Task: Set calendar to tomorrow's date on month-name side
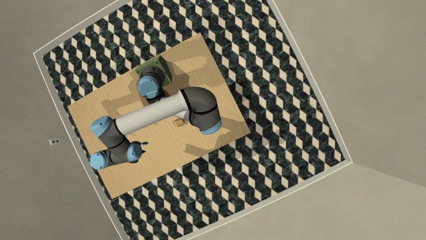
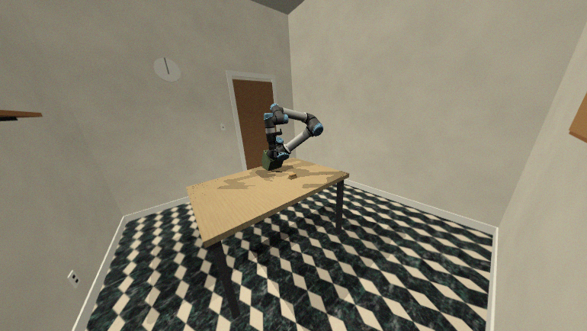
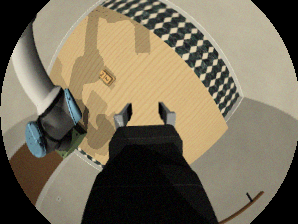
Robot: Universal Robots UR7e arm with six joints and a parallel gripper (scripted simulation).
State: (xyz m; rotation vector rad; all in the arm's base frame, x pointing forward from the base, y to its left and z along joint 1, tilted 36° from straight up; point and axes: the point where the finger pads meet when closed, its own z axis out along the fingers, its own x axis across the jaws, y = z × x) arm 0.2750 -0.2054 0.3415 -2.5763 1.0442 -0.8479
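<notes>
My hand is 70 mm past the wooden cube, 180 mm to the right of it and 270 mm above it. The rest, counted from my hand: wooden tray: 70 mm behind, 200 mm to the left, 280 mm below.
</notes>
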